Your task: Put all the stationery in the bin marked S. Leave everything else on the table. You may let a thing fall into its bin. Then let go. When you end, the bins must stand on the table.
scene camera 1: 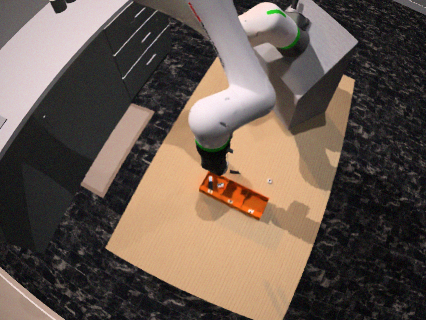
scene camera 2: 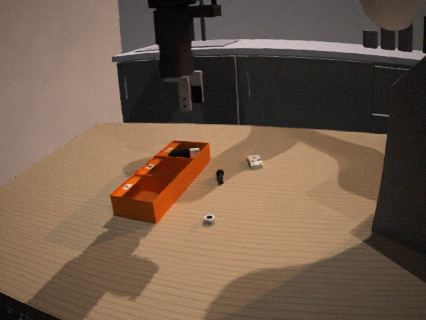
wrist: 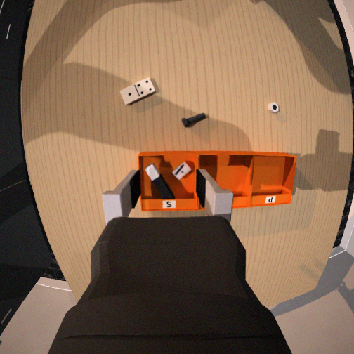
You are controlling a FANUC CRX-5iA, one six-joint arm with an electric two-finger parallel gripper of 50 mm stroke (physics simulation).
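Frame: origin at the arm's base, x left, y back, z up, level; centimetres.
Where they show: gripper, fingertip midpoint: (scene camera 2: 192, 106); arm's base, link origin: (scene camera 1: 292, 40).
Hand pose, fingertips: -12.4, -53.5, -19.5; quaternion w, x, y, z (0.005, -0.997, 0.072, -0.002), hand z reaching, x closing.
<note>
Things, the pixels of their centre, and the offset from my fingertips, as dx, dy, dz.
- black bar with a white end, body centre: (scene camera 2: 184, 155) (scene camera 1: 210, 185) -1.7, -3.1, -11.1
- small whitish block with a dark slot, body centre: (scene camera 1: 220, 185) +1.8, -1.8, -11.7
- orange tray, body centre: (scene camera 2: 165, 175) (scene camera 1: 234, 195) +7.9, -4.0, -11.0
- domino, body centre: (scene camera 2: 255, 161) -3.1, +11.5, -12.6
- black bolt, body centre: (scene camera 2: 220, 177) (scene camera 1: 234, 171) +4.8, +5.7, -12.4
- nut, body centre: (scene camera 2: 209, 219) (scene camera 1: 269, 180) +19.1, +6.6, -12.6
The bin marked S (wrist: 187, 204) is the left end compartment of a three-part orange tray in the wrist view. In it lie a black bar with a white end (scene camera 1: 210, 184) (scene camera 2: 182, 153) (wrist: 159, 182), perhaps an eraser in a sleeve, and a small whitish block with a dark slot (scene camera 1: 220, 185) (wrist: 181, 170), which looks like a pencil sharpener. My gripper (scene camera 2: 192, 92) (wrist: 167, 180) is open and empty, above the S compartment. The block is hidden in scene camera 2.
The orange tray (scene camera 1: 241, 208) (scene camera 2: 186, 178) stands on the table. Its far end compartment is marked P; the middle label is hidden in the wrist view. Outside it lie a domino (scene camera 2: 255, 161) (wrist: 138, 91), a black bolt (scene camera 1: 234, 172) (scene camera 2: 220, 176) (wrist: 194, 119) and a nut (scene camera 1: 269, 181) (scene camera 2: 209, 219) (wrist: 273, 107).
</note>
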